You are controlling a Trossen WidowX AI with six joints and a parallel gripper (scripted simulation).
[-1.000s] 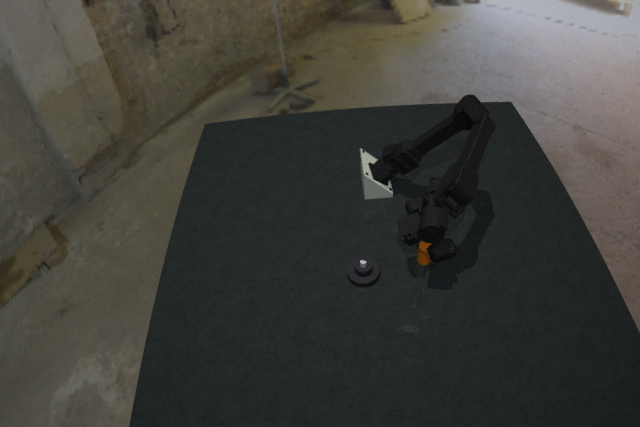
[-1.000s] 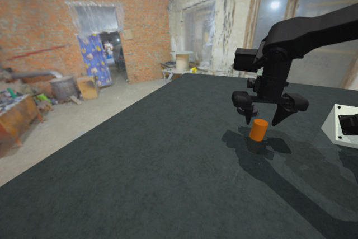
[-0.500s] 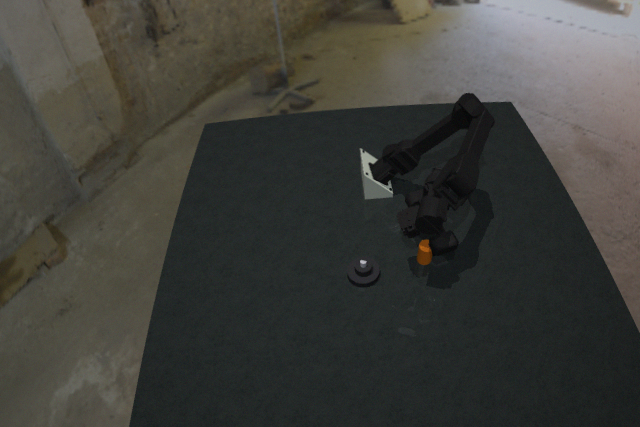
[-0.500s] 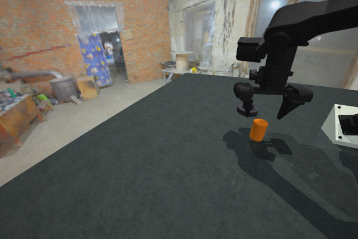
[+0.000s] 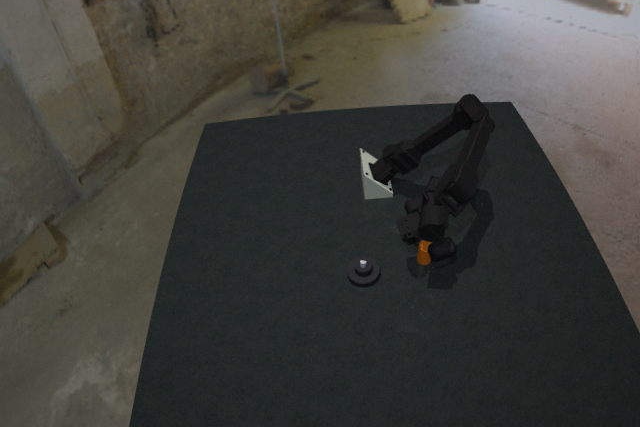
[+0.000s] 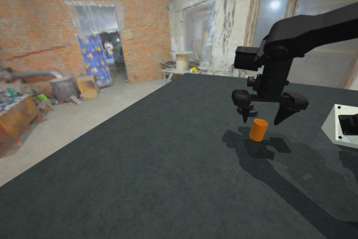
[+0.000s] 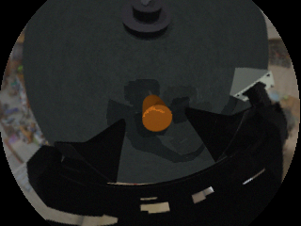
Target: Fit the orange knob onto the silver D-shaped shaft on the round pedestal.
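The orange knob lies 10 mm below my gripper tip. From my gripper tip the other things lie so: round pedestal (170 mm to the right, 20 mm below).
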